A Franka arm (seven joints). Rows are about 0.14 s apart.
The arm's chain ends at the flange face. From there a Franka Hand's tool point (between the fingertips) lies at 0.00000 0.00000 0.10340 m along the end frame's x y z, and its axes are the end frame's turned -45 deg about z.
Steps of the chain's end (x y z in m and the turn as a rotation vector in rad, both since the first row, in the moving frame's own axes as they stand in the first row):
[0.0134, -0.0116, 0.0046, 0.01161, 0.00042, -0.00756]
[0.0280, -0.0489, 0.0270, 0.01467, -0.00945, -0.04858]
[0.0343, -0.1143, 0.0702, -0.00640, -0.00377, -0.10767]
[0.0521, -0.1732, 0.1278, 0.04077, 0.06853, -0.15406]
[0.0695, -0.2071, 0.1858, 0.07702, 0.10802, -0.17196]
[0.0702, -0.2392, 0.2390, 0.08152, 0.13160, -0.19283]
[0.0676, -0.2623, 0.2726, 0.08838, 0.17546, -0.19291]
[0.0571, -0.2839, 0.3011, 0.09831, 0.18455, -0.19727]
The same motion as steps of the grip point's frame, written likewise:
[0.0186, 0.0005, 0.0046, 0.00791, 0.00851, -0.00756]
[0.0547, -0.0166, 0.0270, 0.01706, 0.00369, -0.04858]
[0.1043, -0.0563, 0.0702, -0.00186, -0.00719, -0.10767]
[0.1674, -0.0842, 0.1275, -0.01963, 0.07729, -0.15406]
[0.2092, -0.0962, 0.1849, -0.02192, 0.13084, -0.17196]
[0.2346, -0.1174, 0.2378, -0.03541, 0.15070, -0.19283]
[0.2529, -0.1332, 0.2706, -0.06157, 0.18656, -0.19291]
[0.2621, -0.1562, 0.2989, -0.06098, 0.20001, -0.19727]

